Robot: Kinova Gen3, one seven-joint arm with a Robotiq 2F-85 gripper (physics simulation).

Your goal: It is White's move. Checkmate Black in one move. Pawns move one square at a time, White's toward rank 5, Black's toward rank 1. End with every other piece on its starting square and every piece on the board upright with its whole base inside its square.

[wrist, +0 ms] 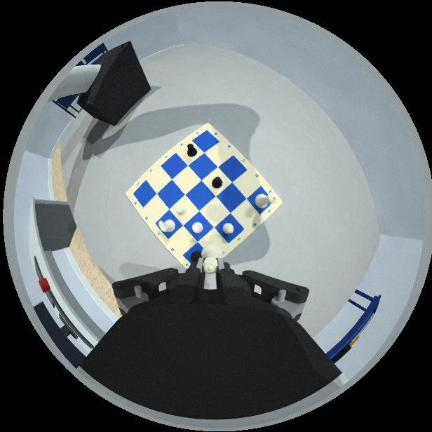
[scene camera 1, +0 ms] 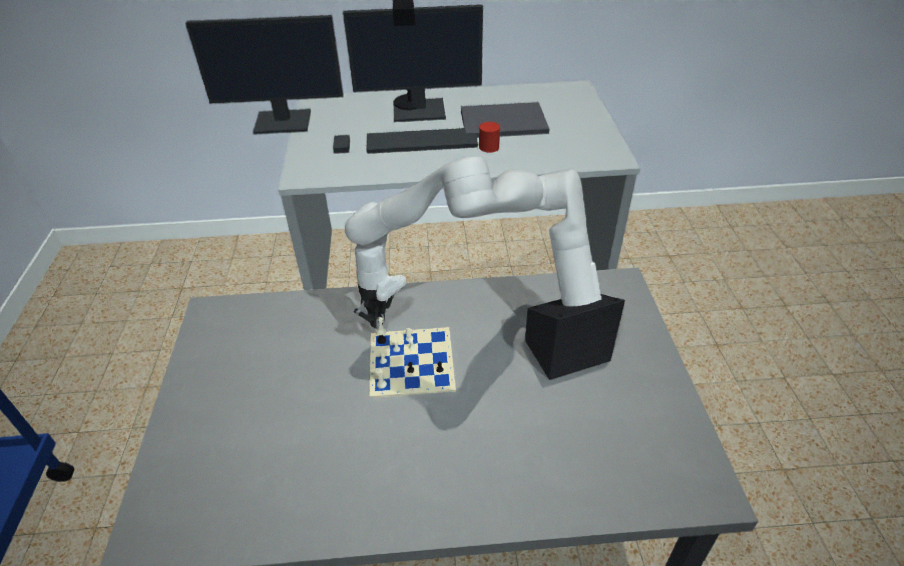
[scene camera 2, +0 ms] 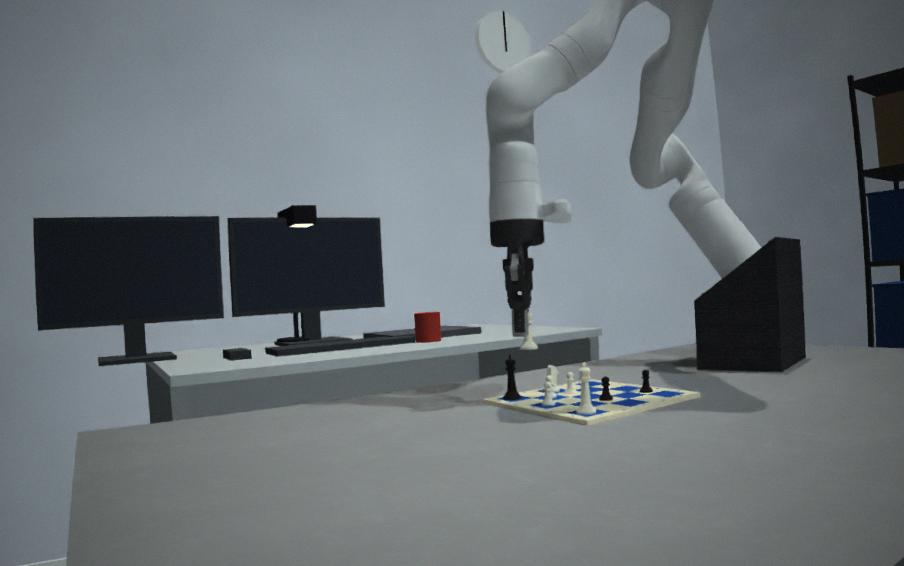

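Seen in the pictures: gripper, fingertip midpoint: [scene camera 1: 378, 325] [scene camera 2: 521, 336]; arm's base at its link origin: [scene camera 1: 580, 301] [scene camera 2: 748, 272].
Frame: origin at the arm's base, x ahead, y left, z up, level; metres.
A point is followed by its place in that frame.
Note:
My gripper [scene camera 1: 378, 320] @(z -0.070, x 0.516, y -0.066 m) [scene camera 2: 519, 324] @(z -0.070, x 0.516, y -0.066 m) is shut on a tall white piece, the queen by its shape [scene camera 2: 529, 338] @(z -0.073, x 0.513, y -0.053 m) [wrist: 211, 252], held upright well above the board [scene camera 1: 397, 382] @(z -0.162, x 0.482, y 0.057 m) [scene camera 2: 669, 394] @(z -0.162, x 0.371, y 0.074 m) [wrist: 145, 194], near e2 in the wrist view. The black king [scene camera 1: 381, 339] @(z -0.151, x 0.514, y -0.090 m) [scene camera 2: 511, 380] @(z -0.135, x 0.516, y -0.092 m) [wrist: 195, 256] stands on e1, partly hidden by the gripper in the wrist view. The white king [scene camera 1: 381, 384] @(z -0.152, x 0.523, y 0.065 m) [scene camera 2: 585, 393] @(z -0.136, x 0.527, y 0.061 m) [wrist: 261, 201] is on e5, the white knight [wrist: 168, 226] on c1. White pawns stand on c2 [wrist: 181, 211], d2 [wrist: 197, 227] and e3 [wrist: 228, 228]. Square d3 shows bare.
Black pawns stand on a4 [scene camera 1: 439, 367] @(z -0.149, x 0.370, y 0.035 m) [scene camera 2: 645, 382] @(z -0.148, x 0.372, y 0.034 m) [wrist: 191, 150] and c4 [scene camera 1: 410, 367] @(z -0.147, x 0.445, y 0.025 m) [scene camera 2: 605, 389] @(z -0.147, x 0.448, y 0.024 m) [wrist: 216, 182]. The black arm base [scene camera 1: 573, 336] @(z -0.022, x 0.044, y 0.096 m) [scene camera 2: 750, 320] @(z -0.081, x 0.105, y 0.057 m) [wrist: 115, 85] stands right of the board in the first scene view. A desk with monitors and a red cup [scene camera 1: 489, 137] [scene camera 2: 427, 327] is behind.

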